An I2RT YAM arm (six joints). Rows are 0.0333 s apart.
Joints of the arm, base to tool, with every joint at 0 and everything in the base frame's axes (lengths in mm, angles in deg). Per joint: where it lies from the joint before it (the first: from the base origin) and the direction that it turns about. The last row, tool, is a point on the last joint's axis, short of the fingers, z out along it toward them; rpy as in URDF.
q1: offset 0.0 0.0 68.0 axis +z
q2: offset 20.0 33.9 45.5 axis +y
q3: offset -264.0 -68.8 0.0 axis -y
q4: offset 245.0 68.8 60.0 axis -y
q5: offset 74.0 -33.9 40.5 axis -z
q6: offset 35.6 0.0 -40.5 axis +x
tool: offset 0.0 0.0 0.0 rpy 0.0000 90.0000 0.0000
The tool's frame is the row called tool.
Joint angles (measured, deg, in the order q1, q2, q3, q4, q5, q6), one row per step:
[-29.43, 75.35, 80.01, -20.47, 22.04, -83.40]
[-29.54, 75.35, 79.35, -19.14, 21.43, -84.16]
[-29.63, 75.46, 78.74, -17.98, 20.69, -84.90]
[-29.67, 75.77, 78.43, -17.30, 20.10, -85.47]
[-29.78, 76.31, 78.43, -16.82, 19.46, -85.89]
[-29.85, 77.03, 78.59, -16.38, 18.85, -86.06]
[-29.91, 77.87, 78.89, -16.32, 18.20, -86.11]
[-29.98, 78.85, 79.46, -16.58, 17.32, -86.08]
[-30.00, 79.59, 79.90, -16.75, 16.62, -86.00]
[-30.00, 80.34, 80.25, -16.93, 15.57, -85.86]
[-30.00, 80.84, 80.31, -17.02, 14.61, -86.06]
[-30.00, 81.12, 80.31, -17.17, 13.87, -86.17]
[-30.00, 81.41, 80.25, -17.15, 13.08, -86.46]
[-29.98, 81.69, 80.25, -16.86, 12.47, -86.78]
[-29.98, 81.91, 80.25, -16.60, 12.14, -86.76]
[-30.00, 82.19, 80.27, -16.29, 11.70, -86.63]
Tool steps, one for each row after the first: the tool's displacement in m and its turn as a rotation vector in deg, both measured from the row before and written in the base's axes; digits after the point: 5 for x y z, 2 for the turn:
[0.00107, -0.00085, -0.00159, -0.64, -0.08, 0.67]
[0.00154, -0.00092, -0.00214, -0.50, 0.08, 0.80]
[0.00208, -0.00103, -0.00218, -0.25, 0.30, 0.67]
[0.00264, -0.00174, -0.00183, -0.09, 0.28, 0.61]
[0.00341, -0.00197, -0.00186, 0.09, 0.15, 0.56]
[0.00373, -0.00208, -0.00236, 0.35, 0.37, 0.58]
[0.00413, -0.00222, -0.00210, 0.56, 0.44, 0.77]
[0.00322, -0.00151, -0.00153, 0.46, 0.25, 0.63]
[0.00350, -0.00130, -0.00221, 0.64, 0.25, 0.97]
[0.00252, -0.00079, -0.00251, 0.38, 0.45, 0.97]
[0.00145, -0.00032, -0.00181, 0.34, 0.33, 0.74]
[0.00160, -0.00037, -0.00193, 0.18, 0.36, 0.84]
[0.00165, -0.00039, -0.00102, -0.06, 0.10, 0.70]
[0.00120, -0.00046, -0.00074, 0.08, -0.10, 0.31]
[0.00146, -0.00067, -0.00087, 0.19, -0.20, 0.36]

